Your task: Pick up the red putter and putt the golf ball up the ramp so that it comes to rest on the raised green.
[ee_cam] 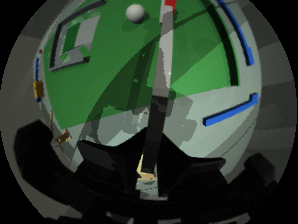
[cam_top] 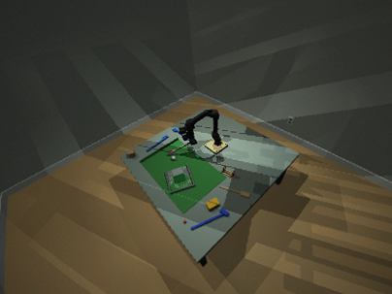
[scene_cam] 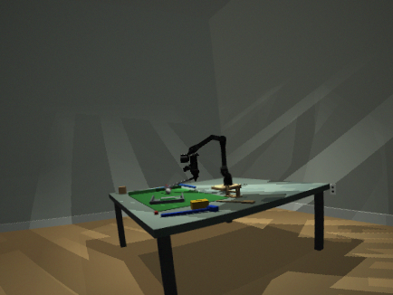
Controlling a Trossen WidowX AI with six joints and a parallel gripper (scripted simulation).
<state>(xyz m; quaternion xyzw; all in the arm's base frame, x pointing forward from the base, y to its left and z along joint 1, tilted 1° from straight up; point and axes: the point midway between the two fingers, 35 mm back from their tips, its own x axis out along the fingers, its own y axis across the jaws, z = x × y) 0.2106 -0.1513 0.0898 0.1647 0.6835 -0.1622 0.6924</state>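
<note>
My gripper tip is 110 mm short of the red putter and 50 mm to the left of it. The rest, counted from my gripper tip: white golf ball: 230 mm ahead, 40 mm to the right, 50 mm below; brown cube: 500 mm ahead, 420 mm to the right, 50 mm below; yellow block: 320 mm ahead, 570 mm to the left, 50 mm below.
</note>
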